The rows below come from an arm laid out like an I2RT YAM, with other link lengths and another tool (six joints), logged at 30 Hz.
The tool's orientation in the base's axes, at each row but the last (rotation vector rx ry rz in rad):
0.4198 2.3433 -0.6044
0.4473 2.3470 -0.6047
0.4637 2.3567 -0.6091
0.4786 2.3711 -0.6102
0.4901 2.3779 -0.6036
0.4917 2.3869 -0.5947
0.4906 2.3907 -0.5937
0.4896 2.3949 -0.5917
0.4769 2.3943 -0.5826
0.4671 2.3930 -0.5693
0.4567 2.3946 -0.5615
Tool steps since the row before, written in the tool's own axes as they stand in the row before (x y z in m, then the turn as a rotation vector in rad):
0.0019 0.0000 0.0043 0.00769 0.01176 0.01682
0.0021 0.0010 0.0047 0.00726 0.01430 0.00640
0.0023 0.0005 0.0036 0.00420 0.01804 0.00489
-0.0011 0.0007 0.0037 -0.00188 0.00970 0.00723
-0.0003 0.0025 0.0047 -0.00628 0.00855 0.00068
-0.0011 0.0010 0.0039 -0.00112 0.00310 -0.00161
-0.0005 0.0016 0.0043 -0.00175 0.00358 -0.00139
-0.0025 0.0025 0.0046 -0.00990 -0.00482 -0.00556
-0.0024 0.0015 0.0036 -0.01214 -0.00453 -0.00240
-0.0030 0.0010 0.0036 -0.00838 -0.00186 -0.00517
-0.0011 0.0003 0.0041 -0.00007 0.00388 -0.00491
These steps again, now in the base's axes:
0.0009 -0.0020 -0.0042 0.00858 0.00209 -0.02006
0.0014 -0.0013 -0.0049 0.00467 0.00966 -0.01353
0.0004 -0.0011 -0.0041 0.00789 0.01305 -0.01159
0.0029 -0.0016 -0.0020 0.00952 0.00382 -0.00669
0.0037 -0.0005 -0.0038 0.00903 0.00550 0.00109
0.0032 -0.0014 -0.0023 0.00153 0.00319 0.00096
0.0032 -0.0010 -0.0032 0.00233 0.00335 0.00107
0.0052 -0.0008 -0.0024 0.00241 -0.00307 0.01170
0.0042 -0.0010 -0.0014 0.00574 -0.00488 0.01081
0.0045 -0.0015 -0.0009 0.00281 -0.00053 0.00960
0.0030 -0.0020 -0.0023 -0.00065 0.00572 0.00246

